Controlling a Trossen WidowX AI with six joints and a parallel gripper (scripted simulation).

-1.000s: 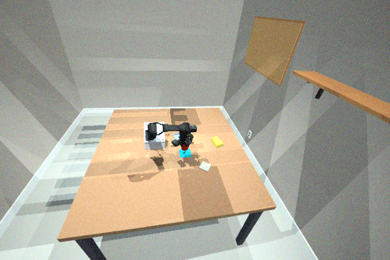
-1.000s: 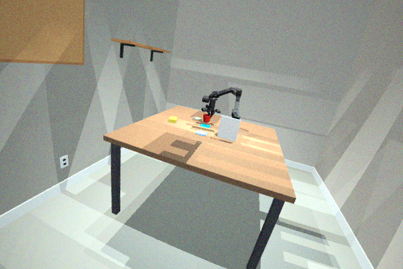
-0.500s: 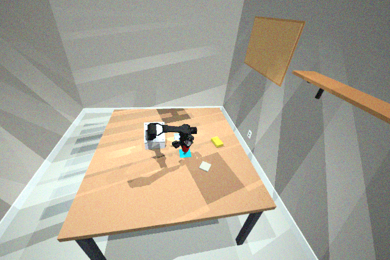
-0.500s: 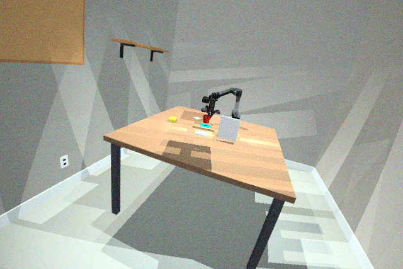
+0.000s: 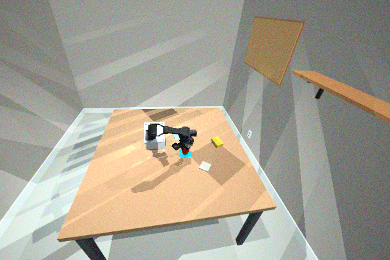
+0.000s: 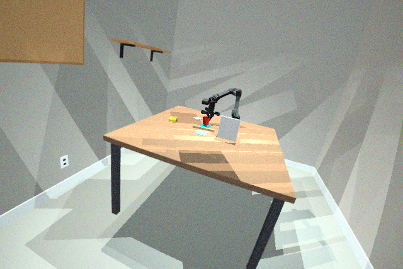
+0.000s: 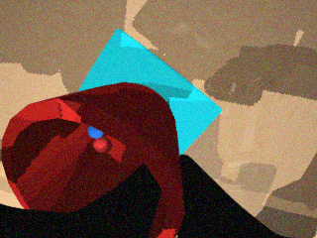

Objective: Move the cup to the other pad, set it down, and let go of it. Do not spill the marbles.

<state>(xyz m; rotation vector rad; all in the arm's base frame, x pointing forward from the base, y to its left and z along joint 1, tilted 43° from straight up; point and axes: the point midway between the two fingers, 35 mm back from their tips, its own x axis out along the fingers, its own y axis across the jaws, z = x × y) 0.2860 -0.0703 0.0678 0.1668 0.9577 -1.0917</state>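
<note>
My gripper tip is now 40 mm short of the blue marble, 30 mm to the right of it and 20 mm above it. Round my gripper tip: cyan pad: 70 mm below, 20 mm to the left, 20 mm ahead; flat white tile: 180 mm ahead, 130 mm to the right, 50 mm below; red cup: 20 mm to the left, 20 mm ahead.
</note>
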